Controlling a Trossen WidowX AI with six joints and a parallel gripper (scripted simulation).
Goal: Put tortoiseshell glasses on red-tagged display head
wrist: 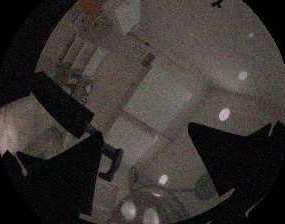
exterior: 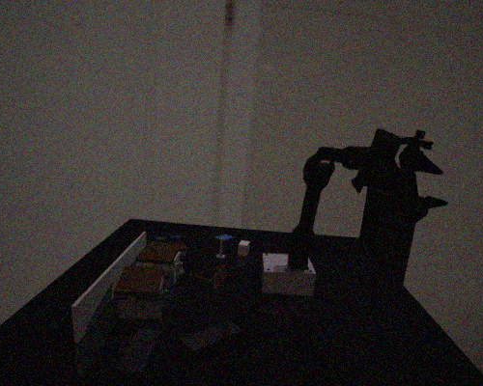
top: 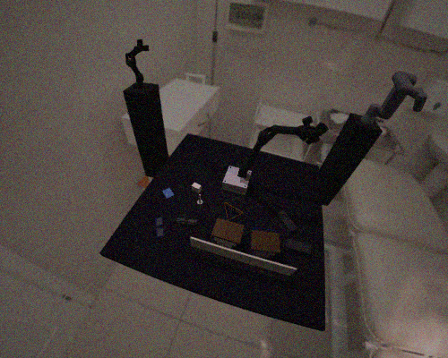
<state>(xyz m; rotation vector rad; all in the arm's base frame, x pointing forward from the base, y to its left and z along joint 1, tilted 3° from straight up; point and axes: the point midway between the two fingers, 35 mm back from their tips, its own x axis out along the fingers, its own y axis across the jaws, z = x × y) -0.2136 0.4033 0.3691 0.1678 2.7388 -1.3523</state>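
Right now the small white object is 700 mm to the right of my gripper tip, 440 mm below it and 410 mm ahead of it. From my gripper tip the other things lie so: white board 850 mm ahead, 420 mm below, 300 mm to the right; then blue block 890 mm to the right, 500 mm ahead, 470 mm below.
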